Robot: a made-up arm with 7 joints. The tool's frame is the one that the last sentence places. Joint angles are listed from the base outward.
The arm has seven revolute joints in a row. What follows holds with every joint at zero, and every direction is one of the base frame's. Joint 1 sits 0.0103 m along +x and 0.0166 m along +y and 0.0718 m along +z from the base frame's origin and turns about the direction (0.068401, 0.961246, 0.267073), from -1.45 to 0.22 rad. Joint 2 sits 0.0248 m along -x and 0.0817 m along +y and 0.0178 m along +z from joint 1 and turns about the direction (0.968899, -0.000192, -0.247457), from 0.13 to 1.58 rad. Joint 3 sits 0.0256 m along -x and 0.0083 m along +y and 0.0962 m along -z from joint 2 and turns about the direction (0.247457, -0.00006, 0.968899), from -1.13 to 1.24 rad. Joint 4 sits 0.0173 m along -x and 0.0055 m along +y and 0.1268 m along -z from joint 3 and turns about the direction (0.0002, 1, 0.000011), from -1.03 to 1.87 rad. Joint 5 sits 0.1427 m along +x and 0.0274 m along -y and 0.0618 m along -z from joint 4 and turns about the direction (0.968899, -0.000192, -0.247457), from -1.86 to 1.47 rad. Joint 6 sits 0.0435 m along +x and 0.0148 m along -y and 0.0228 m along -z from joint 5 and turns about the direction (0.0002, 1, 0.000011), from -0.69 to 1.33 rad. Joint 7 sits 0.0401 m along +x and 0.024 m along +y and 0.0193 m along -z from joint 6 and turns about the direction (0.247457, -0.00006, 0.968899), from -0.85 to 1.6 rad. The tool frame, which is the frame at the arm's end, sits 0.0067 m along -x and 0.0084 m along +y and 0.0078 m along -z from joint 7; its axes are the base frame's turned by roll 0.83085, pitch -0.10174 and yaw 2.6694 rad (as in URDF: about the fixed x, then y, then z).
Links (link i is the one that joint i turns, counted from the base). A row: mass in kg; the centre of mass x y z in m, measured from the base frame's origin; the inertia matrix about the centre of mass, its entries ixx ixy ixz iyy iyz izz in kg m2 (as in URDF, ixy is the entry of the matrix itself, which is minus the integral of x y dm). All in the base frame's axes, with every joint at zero. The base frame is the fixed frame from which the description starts. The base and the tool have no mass.
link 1: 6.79; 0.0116 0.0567 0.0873; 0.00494 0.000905 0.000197 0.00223 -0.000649 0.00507
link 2: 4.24; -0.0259 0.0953 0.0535; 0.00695 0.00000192 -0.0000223 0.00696 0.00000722 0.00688
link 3: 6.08; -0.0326 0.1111 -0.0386; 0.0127 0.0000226 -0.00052 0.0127 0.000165 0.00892
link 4: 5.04; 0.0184 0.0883 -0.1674; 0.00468 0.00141 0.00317 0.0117 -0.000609 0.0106
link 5: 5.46; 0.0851 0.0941 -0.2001; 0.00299 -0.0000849 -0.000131 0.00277 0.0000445 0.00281
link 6: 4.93; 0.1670 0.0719 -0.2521; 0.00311 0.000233 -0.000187 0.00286 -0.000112 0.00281
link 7: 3.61; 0.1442 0.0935 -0.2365; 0.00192 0 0.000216 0.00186 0 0.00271
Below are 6 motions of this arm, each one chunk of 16 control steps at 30 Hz.
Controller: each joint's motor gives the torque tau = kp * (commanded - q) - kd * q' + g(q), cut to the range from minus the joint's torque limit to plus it. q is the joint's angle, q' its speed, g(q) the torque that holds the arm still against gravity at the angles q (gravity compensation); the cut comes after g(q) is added. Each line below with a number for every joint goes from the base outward.
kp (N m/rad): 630 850 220 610 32 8.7 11
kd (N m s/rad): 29 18 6.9 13 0.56 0.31 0.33
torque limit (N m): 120 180 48 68 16 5.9 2.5
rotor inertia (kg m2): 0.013 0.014 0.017 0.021 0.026 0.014 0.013
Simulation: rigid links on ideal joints. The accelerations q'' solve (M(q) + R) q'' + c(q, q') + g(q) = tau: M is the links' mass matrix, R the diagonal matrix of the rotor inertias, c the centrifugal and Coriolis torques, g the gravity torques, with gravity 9.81 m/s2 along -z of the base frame. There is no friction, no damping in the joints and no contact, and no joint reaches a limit. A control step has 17 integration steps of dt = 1/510 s. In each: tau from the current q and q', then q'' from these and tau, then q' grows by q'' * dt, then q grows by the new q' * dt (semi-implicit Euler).
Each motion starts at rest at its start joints. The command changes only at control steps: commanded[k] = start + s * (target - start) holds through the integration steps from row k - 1 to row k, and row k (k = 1, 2, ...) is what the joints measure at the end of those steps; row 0 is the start. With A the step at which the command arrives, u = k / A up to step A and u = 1 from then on. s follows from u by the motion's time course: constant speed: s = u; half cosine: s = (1 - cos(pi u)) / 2; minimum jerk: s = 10 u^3 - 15 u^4 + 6 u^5; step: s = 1 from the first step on.
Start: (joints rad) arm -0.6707 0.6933 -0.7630 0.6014 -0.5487 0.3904 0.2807
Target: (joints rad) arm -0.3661 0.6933 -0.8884 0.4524 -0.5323 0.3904 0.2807
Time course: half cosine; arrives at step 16
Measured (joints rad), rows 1 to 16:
1: -0.6700 0.6936 -0.7628 0.6000 -0.5478 0.3897 0.2805
2: -0.6672 0.6945 -0.7622 0.5957 -0.5448 0.3861 0.2797
3: -0.6613 0.6958 -0.7621 0.5883 -0.5395 0.3771 0.2778
4: -0.6513 0.6970 -0.7633 0.5784 -0.5330 0.3620 0.2752
5: -0.6367 0.6980 -0.7668 0.5667 -0.5270 0.3428 0.2725
6: -0.6171 0.6983 -0.7733 0.5536 -0.5229 0.3232 0.2705
7: -0.5928 0.6980 -0.7833 0.5397 -0.5216 0.3077 0.2697
8: -0.5645 0.6969 -0.7966 0.5255 -0.5229 0.3002 0.2705
9: -0.5330 0.6951 -0.8130 0.5116 -0.5263 0.3027 0.2727
10: -0.4997 0.6930 -0.8317 0.4985 -0.5310 0.3156 0.2762
11: -0.4659 0.6909 -0.8515 0.4865 -0.5366 0.3374 0.2804
12: -0.4333 0.6891 -0.8713 0.4761 -0.5428 0.3657 0.2849
13: -0.4033 0.6879 -0.8897 0.4678 -0.5491 0.3972 0.2891
14: -0.3777 0.6873 -0.9055 0.4616 -0.5551 0.4290 0.2928
15: -0.3576 0.6873 -0.9176 0.4580 -0.5602 0.4583 0.2955
16: -0.3442 0.6877 -0.9255 0.4569 -0.5638 0.4829 0.2972

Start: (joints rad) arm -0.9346 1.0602 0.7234 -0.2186 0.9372 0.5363 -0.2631
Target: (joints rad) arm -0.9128 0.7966 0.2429 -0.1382 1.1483 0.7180 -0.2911
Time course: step
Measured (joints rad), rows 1 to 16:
1: -0.9641 0.9605 0.7549 -0.2061 1.1144 0.4177 -0.3231
2: -0.9445 0.8623 0.7106 -0.1565 1.3491 0.4496 -0.3924
3: -0.9138 0.8255 0.5352 -0.1104 1.3372 0.7288 -0.3829
4: -0.9076 0.7939 0.3344 -0.1070 1.1361 0.9351 -0.3038
5: -0.9070 0.7556 0.1794 -0.1136 0.9402 0.9434 -0.2264
6: -0.9019 0.7452 0.0415 -0.1138 0.8535 0.8291 -0.1919
7: -0.8976 0.7544 -0.0808 -0.1181 0.8991 0.6732 -0.1980
8: -0.8954 0.7624 -0.1642 -0.1288 1.0258 0.5336 -0.2251
9: -0.8963 0.7664 -0.2061 -0.1415 1.1523 0.4413 -0.2571
10: -0.8997 0.7675 -0.2106 -0.1511 1.2220 0.3989 -0.2842
11: -0.9036 0.7670 -0.1796 -0.1538 1.2233 0.3934 -0.3002
12: -0.9062 0.7656 -0.1121 -0.1498 1.1775 0.4070 -0.3018
13: -0.9075 0.7637 -0.0062 -0.1420 1.1165 0.4244 -0.2906
14: -0.9108 0.7725 0.1190 -0.1325 1.0693 0.4555 -0.2747
15: -0.9158 0.8002 0.2236 -0.1242 1.0634 0.5399 -0.2692
16: -0.9196 0.8242 0.3072 -0.1247 1.1052 0.6611 -0.2814

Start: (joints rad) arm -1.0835 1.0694 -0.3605 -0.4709 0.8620 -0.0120 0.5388
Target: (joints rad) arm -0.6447 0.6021 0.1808 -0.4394 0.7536 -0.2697 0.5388
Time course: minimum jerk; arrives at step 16
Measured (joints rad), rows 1 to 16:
1: -1.0830 1.0686 -0.3595 -0.4708 0.8619 -0.0125 0.5388
2: -1.0799 1.0635 -0.3530 -0.4705 0.8611 -0.0154 0.5385
3: -1.0716 1.0502 -0.3366 -0.4697 0.8592 -0.0220 0.5380
4: -1.0564 1.0266 -0.3084 -0.4686 0.8559 -0.0334 0.5375
5: -1.0332 0.9923 -0.2686 -0.4674 0.8508 -0.0510 0.5372
6: -1.0019 0.9487 -0.2193 -0.4660 0.8434 -0.0768 0.5374
7: -0.9629 0.8983 -0.1636 -0.4638 0.8330 -0.1107 0.5380
8: -0.9177 0.8440 -0.1050 -0.4607 0.8191 -0.1500 0.5391
9: -0.8684 0.7892 -0.0470 -0.4563 0.8022 -0.1893 0.5406
10: -0.8175 0.7370 0.0075 -0.4510 0.7841 -0.2224 0.5423
11: -0.7681 0.6906 0.0560 -0.4451 0.7675 -0.2438 0.5437
12: -0.7233 0.6525 0.0967 -0.4395 0.7546 -0.2507 0.5442
13: -0.6859 0.6245 0.1285 -0.4348 0.7466 -0.2433 0.5432
14: -0.6581 0.6073 0.1512 -0.4316 0.7434 -0.2249 0.5408
15: -0.6408 0.5999 0.1656 -0.4300 0.7439 -0.2015 0.5376
16: -0.6333 0.5993 0.1742 -0.4304 0.7468 -0.1817 0.5348

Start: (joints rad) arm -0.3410 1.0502 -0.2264 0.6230 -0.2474 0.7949 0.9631
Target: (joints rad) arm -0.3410 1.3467 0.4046 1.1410 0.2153 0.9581 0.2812
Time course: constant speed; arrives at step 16
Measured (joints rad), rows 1 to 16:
1: -0.3449 1.0481 -0.2127 0.6417 -0.2548 0.7897 0.9510
2: -0.3468 1.0530 -0.1897 0.6709 -0.2655 0.7732 0.9231
3: -0.3457 1.0673 -0.1578 0.7049 -0.2618 0.7567 0.8832
4: -0.3432 1.0898 -0.1174 0.7414 -0.2292 0.7517 0.8369
5: -0.3407 1.1184 -0.0705 0.7785 -0.1680 0.7618 0.7888
6: -0.3390 1.1507 -0.0197 0.8147 -0.0916 0.7837 0.7403
7: -0.3383 1.1836 0.0322 0.8489 -0.0170 0.8118 0.6909
8: -0.3389 1.2145 0.0823 0.8807 0.0435 0.8404 0.6397
9: -0.3403 1.2406 0.1287 0.9107 0.0857 0.8649 0.5872
10: -0.3421 1.2610 0.1703 0.9402 0.1111 0.8819 0.5356
11: -0.3436 1.2757 0.2075 0.9705 0.1242 0.8910 0.4881
12: -0.3441 1.2865 0.2417 1.0024 0.1306 0.8947 0.4468
13: -0.3436 1.2955 0.2749 1.0359 0.1356 0.8978 0.4115
14: -0.3424 1.3051 0.3089 1.0704 0.1443 0.9045 0.3795
15: -0.3409 1.3172 0.3446 1.1051 0.1603 0.9176 0.3472
16: -0.3395 1.3329 0.3825 1.1392 0.1854 0.9362 0.3113

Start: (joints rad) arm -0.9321 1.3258 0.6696 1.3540 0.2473 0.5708 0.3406
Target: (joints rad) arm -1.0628 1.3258 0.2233 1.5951 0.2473 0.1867 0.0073
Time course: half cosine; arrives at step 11
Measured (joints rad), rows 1 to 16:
1: -0.9339 1.3267 0.6638 1.3573 0.2466 0.5676 0.3383
2: -0.9394 1.3292 0.6448 1.3682 0.2460 0.5545 0.3278
3: -0.9486 1.3320 0.6108 1.3875 0.2479 0.5267 0.3041
4: -0.9610 1.3336 0.5634 1.4144 0.2527 0.4832 0.2665
5: -0.9758 1.3331 0.5062 1.4471 0.2577 0.4282 0.2191
6: -0.9919 1.3303 0.4440 1.4827 0.2589 0.3686 0.1680
7: -1.0083 1.3258 0.3823 1.5182 0.2542 0.3126 0.1190
8: -1.0237 1.3207 0.3263 1.5502 0.2451 0.2666 0.0764
9: -1.0370 1.3164 0.2805 1.5760 0.2356 0.2345 0.0429
10: -1.0470 1.3141 0.2482 1.5930 0.2300 0.2169 0.0199
11: -1.0530 1.3143 0.2316 1.6001 0.2304 0.2124 0.0080
12: -1.0565 1.3172 0.2263 1.5998 0.2353 0.2145 0.0056
13: -1.0595 1.3217 0.2246 1.5970 0.2422 0.2135 0.0076
14: -1.0618 1.3264 0.2237 1.5944 0.2496 0.2045 0.0089
15: -1.0631 1.3302 0.2230 1.5928 0.2559 0.1895 0.0072
16: -1.0635 1.3323 0.2224 1.5923 0.2594 0.1742 0.0036

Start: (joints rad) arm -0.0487 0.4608 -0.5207 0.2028 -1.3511 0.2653 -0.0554
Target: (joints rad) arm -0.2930 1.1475 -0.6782 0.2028 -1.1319 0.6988 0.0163
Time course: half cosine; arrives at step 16
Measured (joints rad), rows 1 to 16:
1: -0.0500 0.4638 -0.5247 0.2019 -1.3522 0.2644 -0.0548
2: -0.0543 0.4746 -0.5368 0.1992 -1.3559 0.2659 -0.0516
3: -0.0620 0.4964 -0.5549 0.1957 -1.3610 0.2787 -0.0444
4: -0.0729 0.5306 -0.5753 0.1928 -1.3629 0.3083 -0.0339
5: -0.0864 0.5774 -0.5950 0.1917 -1.3559 0.3534 -0.0228
6: -0.1022 0.6360 -0.6119 0.1933 -1.3362 0.4076 -0.0143
7: -0.1197 0.7040 -0.6254 0.1974 -1.3035 0.4630 -0.0107
8: -0.1389 0.7783 -0.6351 0.2035 -1.2607 0.5141 -0.0119
9: -0.1597 0.8550 -0.6412 0.2101 -1.2129 0.5591 -0.0164
10: -0.1822 0.9303 -0.6437 0.2159 -1.1661 0.5990 -0.0216
11: -0.2062 1.0002 -0.6429 0.2198 -1.1255 0.6352 -0.0254
12: -0.2308 1.0614 -0.6392 0.2212 -1.0942 0.6674 -0.0263
13: -0.2547 1.1113 -0.6334 0.2204 -1.0733 0.6930 -0.0245
14: -0.2762 1.1482 -0.6267 0.2181 -1.0620 0.7090 -0.0206
15: -0.2934 1.1711 -0.6205 0.2153 -1.0587 0.7131 -0.0161
16: -0.3050 1.1797 -0.6155 0.2129 -1.0615 0.7056 -0.0123

